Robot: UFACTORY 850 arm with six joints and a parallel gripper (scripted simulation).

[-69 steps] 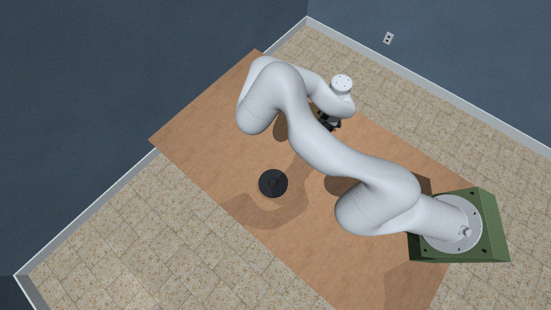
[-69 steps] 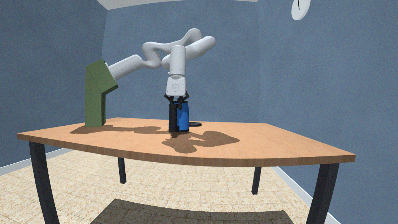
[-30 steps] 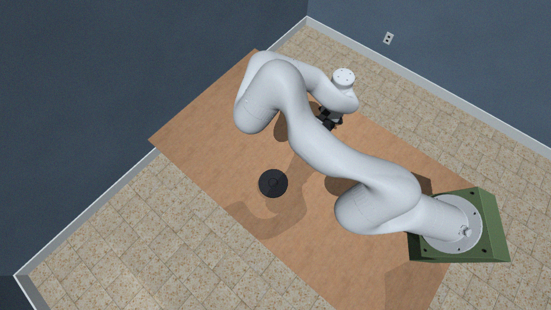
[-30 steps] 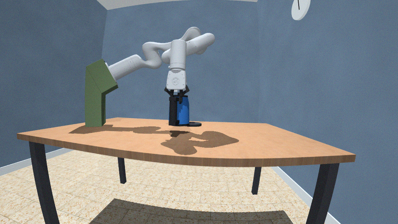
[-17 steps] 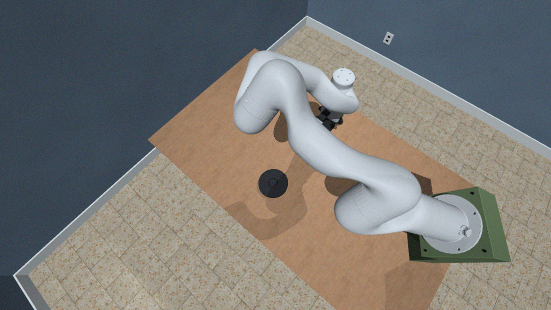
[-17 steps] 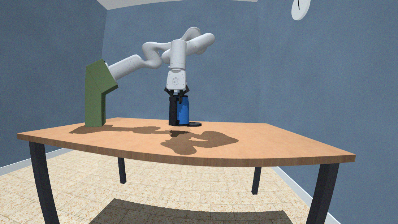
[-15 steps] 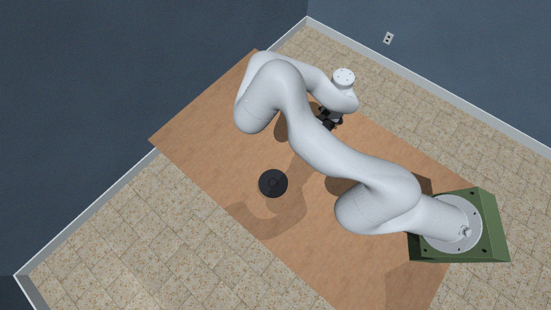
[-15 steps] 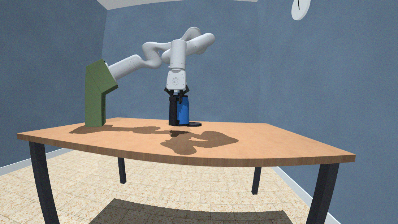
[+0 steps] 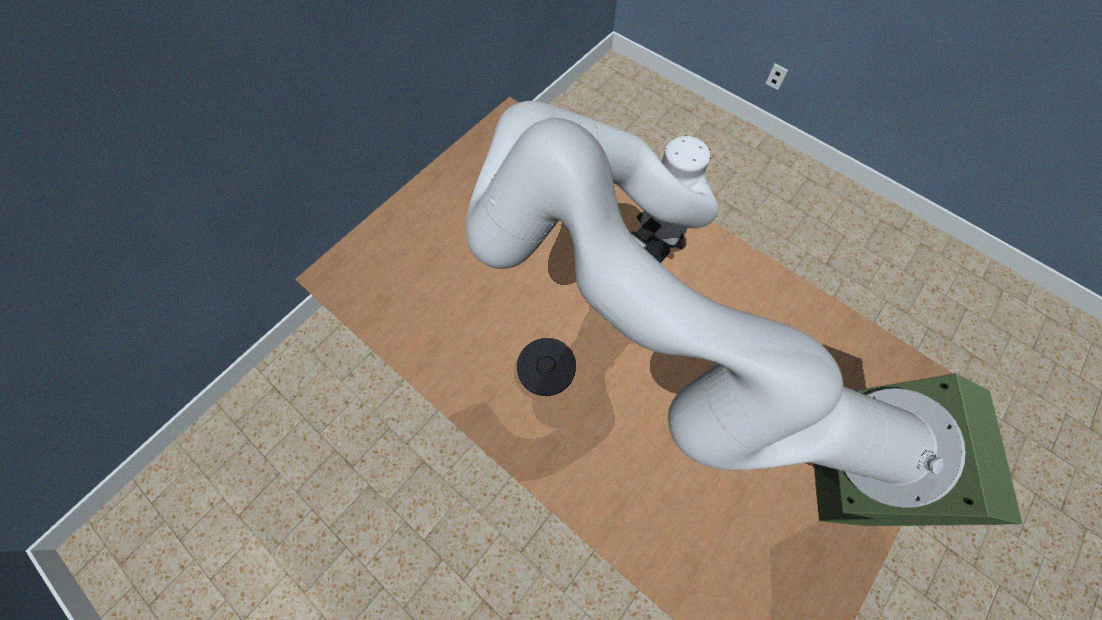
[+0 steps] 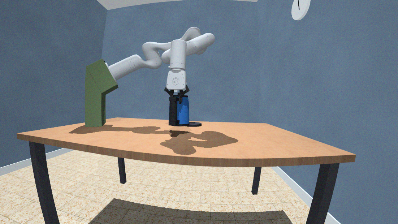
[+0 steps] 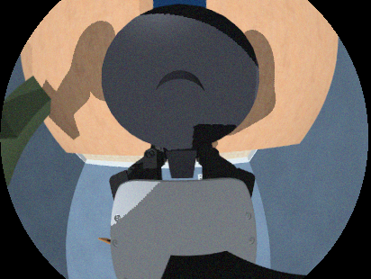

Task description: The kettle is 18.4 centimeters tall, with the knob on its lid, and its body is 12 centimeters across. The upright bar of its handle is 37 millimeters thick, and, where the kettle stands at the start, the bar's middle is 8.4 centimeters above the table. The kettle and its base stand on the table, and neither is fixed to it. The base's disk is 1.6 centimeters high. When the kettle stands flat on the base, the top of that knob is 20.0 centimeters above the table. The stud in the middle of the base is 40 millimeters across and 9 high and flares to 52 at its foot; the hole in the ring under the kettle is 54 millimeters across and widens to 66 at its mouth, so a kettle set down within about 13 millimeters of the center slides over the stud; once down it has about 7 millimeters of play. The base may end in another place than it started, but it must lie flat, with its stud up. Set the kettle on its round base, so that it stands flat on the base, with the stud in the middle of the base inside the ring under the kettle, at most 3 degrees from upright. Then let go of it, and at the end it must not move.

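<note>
My gripper is now 1 cm past the blue kettle, 3 cm to the right of it and 5 cm above it. Also, from my hand: black round base 5 cm behind, 37 cm to the left, 18 cm below.
</note>
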